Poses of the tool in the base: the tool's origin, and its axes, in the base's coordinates. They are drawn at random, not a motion.
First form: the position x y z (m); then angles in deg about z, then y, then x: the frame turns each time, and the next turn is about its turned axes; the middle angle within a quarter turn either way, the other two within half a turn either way.
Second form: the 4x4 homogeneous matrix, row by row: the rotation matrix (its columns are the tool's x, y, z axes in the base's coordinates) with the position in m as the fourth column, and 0 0 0 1 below. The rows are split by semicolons. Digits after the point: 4 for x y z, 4 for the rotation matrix.
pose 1, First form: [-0.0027, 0.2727, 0.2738, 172.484, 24.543, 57.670]
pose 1, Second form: -0.9018, -0.4179, -0.1097, -0.0027; 0.1190, -0.4843, 0.8668, 0.2727; -0.4154, 0.7686, 0.4865, 0.2738; 0, 0, 0, 1
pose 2, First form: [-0.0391, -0.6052, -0.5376, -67.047, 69.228, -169.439]
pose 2, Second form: 0.1383, -0.9721, -0.1897, -0.0391; -0.3266, -0.2256, 0.9179, -0.6052; -0.9350, -0.0650, -0.3486, -0.5376; 0, 0, 0, 1
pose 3, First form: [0.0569, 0.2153, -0.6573, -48.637, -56.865, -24.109]
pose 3, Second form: 0.3612, 0.9111, -0.1985, 0.0569; -0.4103, 0.3465, 0.8436, 0.2153; 0.8374, -0.2233, 0.4989, -0.6573; 0, 0, 0, 1
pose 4, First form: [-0.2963, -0.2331, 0.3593, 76.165, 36.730, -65.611]
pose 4, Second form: 0.1917, -0.5312, -0.8253, -0.2963; 0.7782, -0.4301, 0.4576, -0.2331; -0.5980, -0.7299, 0.3309, 0.3593; 0, 0, 0, 1
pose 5, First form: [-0.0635, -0.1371, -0.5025, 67.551, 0.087, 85.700]
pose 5, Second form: 0.3819, -0.0687, 0.9217, -0.0635; 0.9242, 0.0300, -0.3807, -0.1371; -0.0015, 0.9972, 0.0750, -0.5025; 0, 0, 0, 1
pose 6, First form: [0.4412, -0.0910, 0.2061, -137.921, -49.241, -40.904]
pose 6, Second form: -0.4846, 0.1384, 0.8637, 0.4412; -0.4375, -0.8934, -0.1023, -0.0910; 0.7575, -0.4275, 0.4935, 0.2061; 0, 0, 0, 1
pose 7, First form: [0.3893, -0.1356, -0.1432, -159.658, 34.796, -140.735]
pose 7, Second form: -0.7700, 0.0695, 0.6343, 0.3893; -0.2855, 0.8515, -0.4399, -0.1356; -0.5707, -0.5197, -0.6358, -0.1432; 0, 0, 0, 1
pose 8, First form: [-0.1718, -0.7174, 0.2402, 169.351, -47.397, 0.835]
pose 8, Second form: -0.6653, -0.1742, 0.7260, -0.1718; 0.1251, -0.9847, -0.1217, -0.7174; 0.7361, 0.0099, 0.6768, 0.2402; 0, 0, 0, 1
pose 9, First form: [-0.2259, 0.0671, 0.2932, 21.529, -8.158, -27.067]
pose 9, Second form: 0.9208, -0.2667, -0.2845, -0.2259; 0.3633, 0.8520, 0.3769, 0.0671; 0.1419, -0.4504, 0.8815, 0.2932; 0, 0, 0, 1
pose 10, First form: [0.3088, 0.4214, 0.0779, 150.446, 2.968, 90.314]
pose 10, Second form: -0.8687, -0.0423, 0.4935, 0.3088; 0.4926, 0.0303, 0.8697, 0.4214; -0.0518, 0.9986, -0.0055, 0.0779; 0, 0, 0, 1
